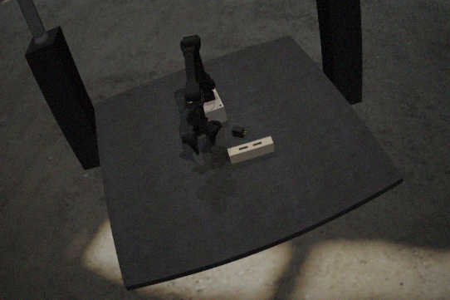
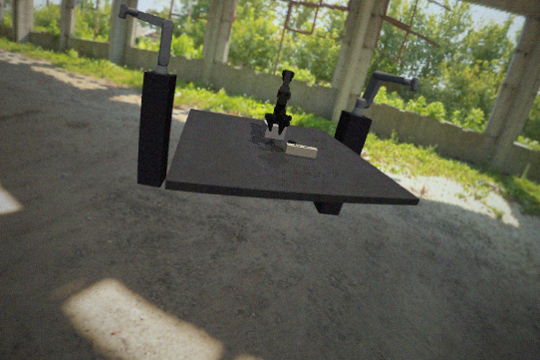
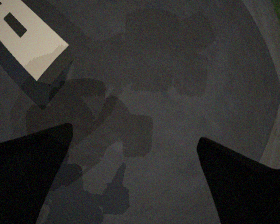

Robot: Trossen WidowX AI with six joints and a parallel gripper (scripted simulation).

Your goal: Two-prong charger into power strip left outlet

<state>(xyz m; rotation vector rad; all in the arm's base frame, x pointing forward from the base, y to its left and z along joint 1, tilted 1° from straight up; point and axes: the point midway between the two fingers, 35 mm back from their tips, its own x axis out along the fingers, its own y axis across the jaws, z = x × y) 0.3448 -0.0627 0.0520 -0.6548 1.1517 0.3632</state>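
The black two-prong charger lies 17 cm to the left of my gripper tip, 14 cm behind it and 9 cm below it.
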